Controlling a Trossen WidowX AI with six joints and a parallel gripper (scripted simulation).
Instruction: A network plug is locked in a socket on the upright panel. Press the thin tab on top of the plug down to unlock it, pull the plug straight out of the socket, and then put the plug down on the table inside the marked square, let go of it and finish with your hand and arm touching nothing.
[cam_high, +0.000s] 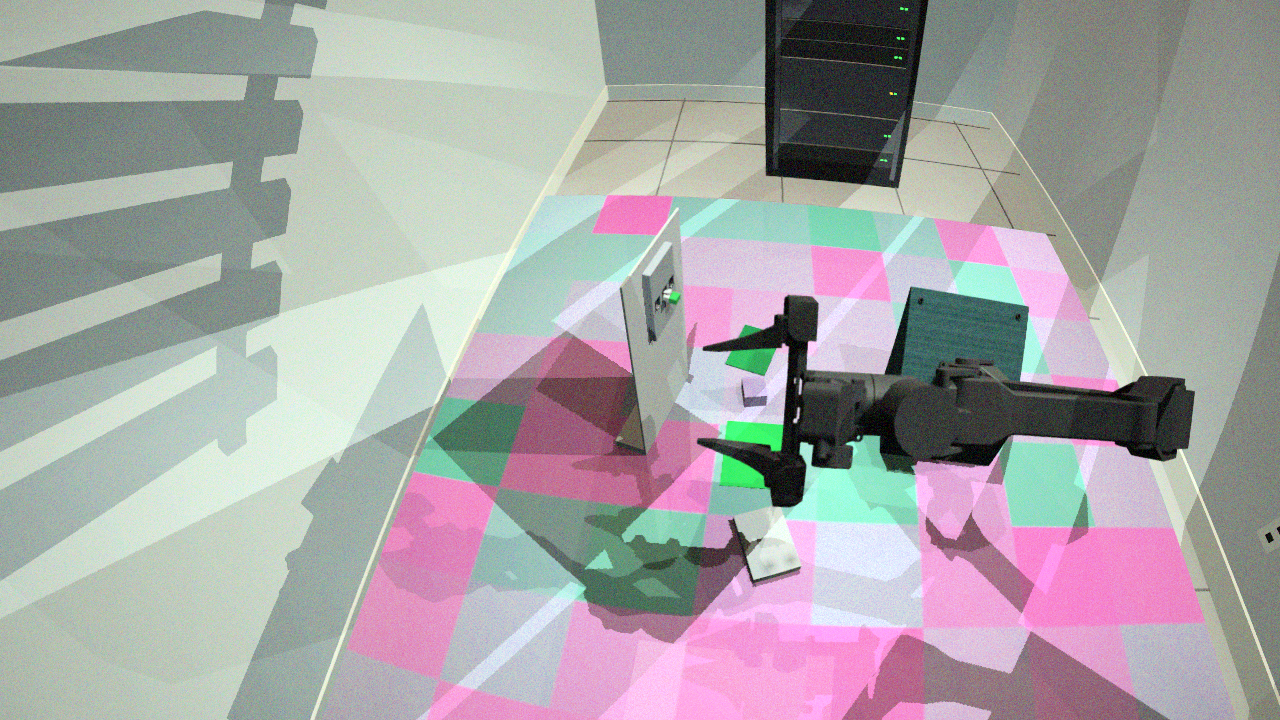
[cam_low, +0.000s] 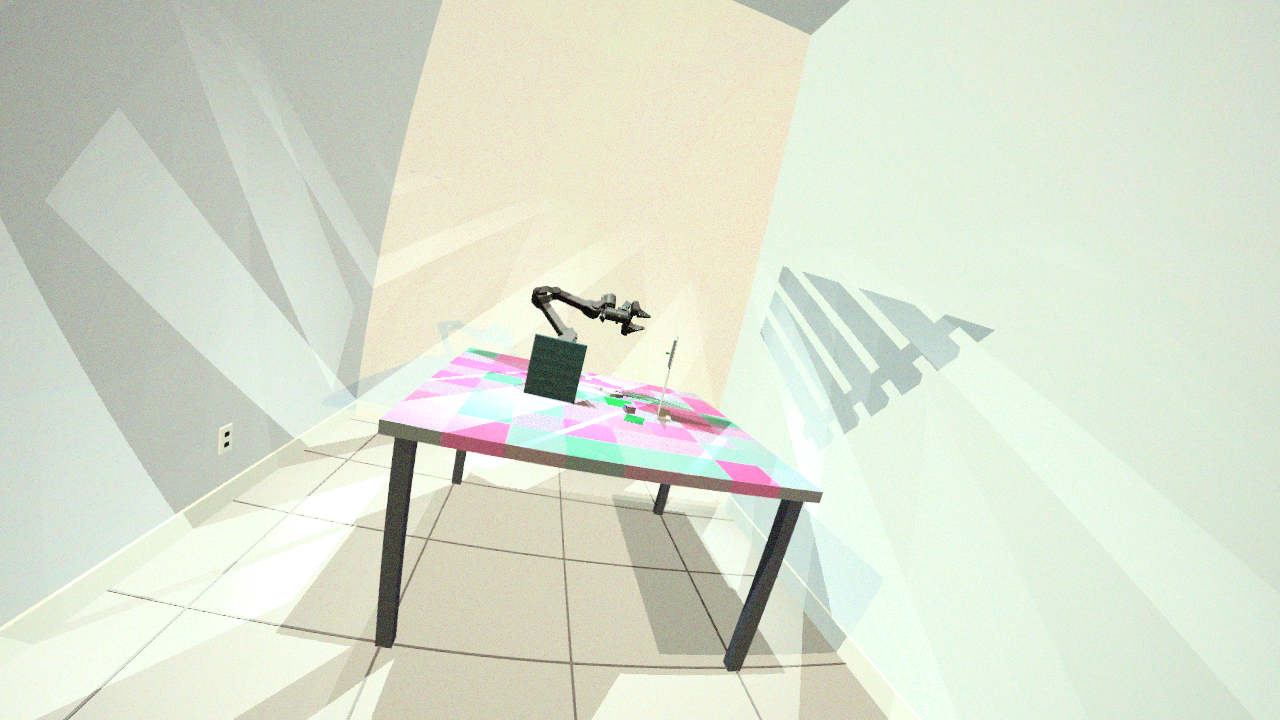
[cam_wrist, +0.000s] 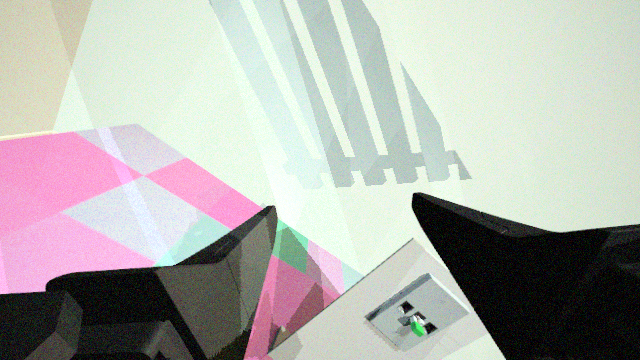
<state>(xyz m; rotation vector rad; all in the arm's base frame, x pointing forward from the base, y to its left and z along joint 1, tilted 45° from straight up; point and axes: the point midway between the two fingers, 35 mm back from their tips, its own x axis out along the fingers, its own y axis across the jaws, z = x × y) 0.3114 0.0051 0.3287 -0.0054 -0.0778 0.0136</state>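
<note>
Right now my gripper tip is 80 mm short of the green network plug, 230 mm to the left of it and 90 mm above it. Also, from my gripper tip: small pale block 40 mm behind, 290 mm to the right, 340 mm below; upright grey panel 100 mm ahead, 230 mm to the right, 200 mm below; marked green square 70 mm behind, 170 mm to the right, 350 mm below.
</note>
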